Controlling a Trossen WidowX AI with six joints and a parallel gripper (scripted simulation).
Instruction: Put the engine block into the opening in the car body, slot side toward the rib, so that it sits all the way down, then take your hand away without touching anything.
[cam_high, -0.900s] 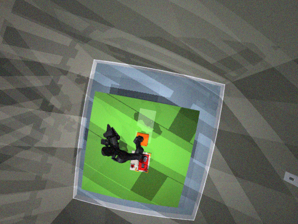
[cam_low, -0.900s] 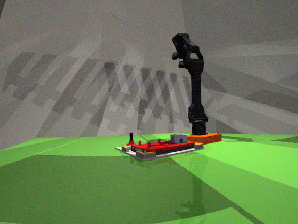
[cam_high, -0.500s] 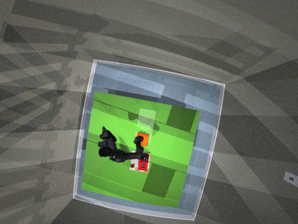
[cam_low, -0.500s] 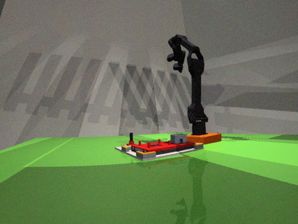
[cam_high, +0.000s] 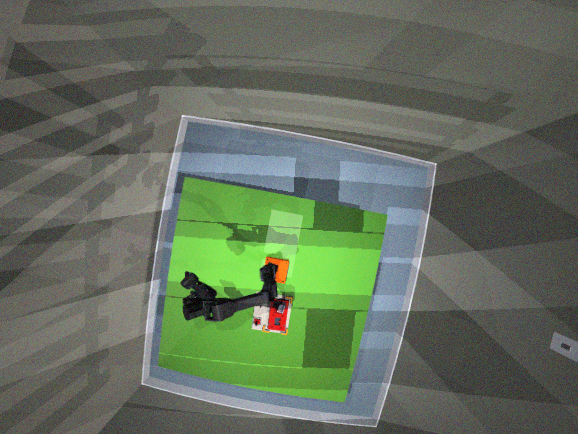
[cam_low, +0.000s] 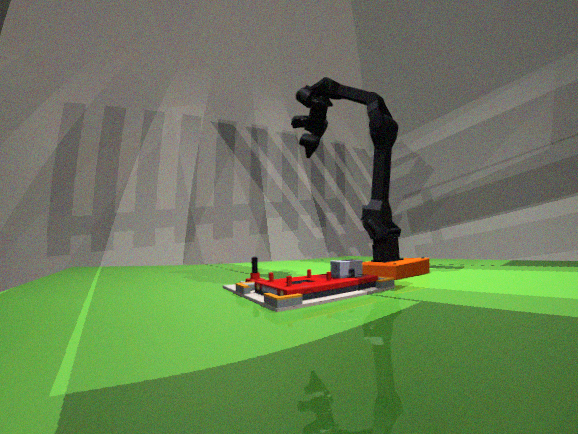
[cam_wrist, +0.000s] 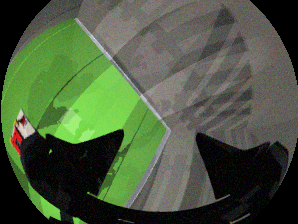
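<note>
My gripper tip is 15 cm short of the grey engine block, 46 cm to the right of it and 38 cm above it.
</note>
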